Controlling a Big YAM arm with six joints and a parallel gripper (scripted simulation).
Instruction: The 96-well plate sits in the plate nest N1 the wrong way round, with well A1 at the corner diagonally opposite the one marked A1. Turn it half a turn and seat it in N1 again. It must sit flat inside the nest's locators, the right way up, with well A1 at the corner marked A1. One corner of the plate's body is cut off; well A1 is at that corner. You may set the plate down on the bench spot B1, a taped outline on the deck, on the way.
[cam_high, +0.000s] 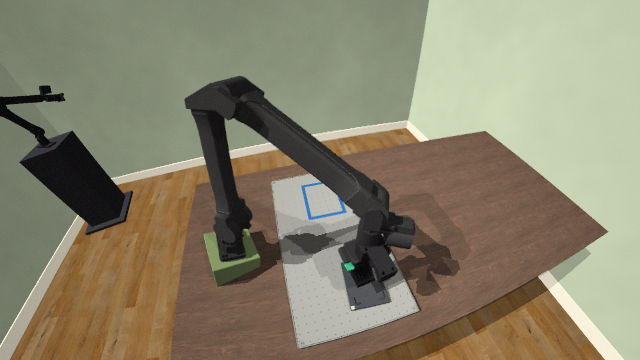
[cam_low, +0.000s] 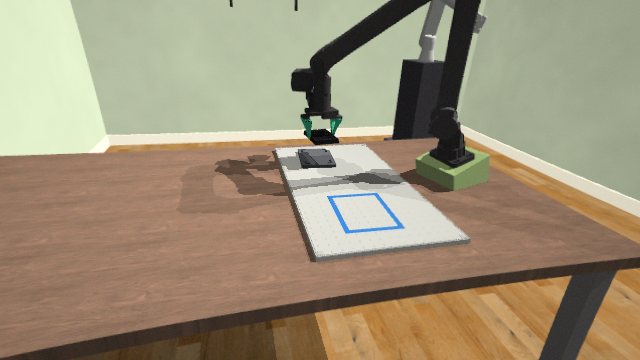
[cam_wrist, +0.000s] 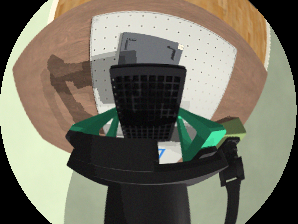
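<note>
My hand is 30 mm to the left of the dark plate nest N1 and 90 mm above it. From my hand the other things lie so: white corner mark: 70 mm behind, 90 mm to the right, 90 mm below; then black 96-well plate: right at my hand.
</note>
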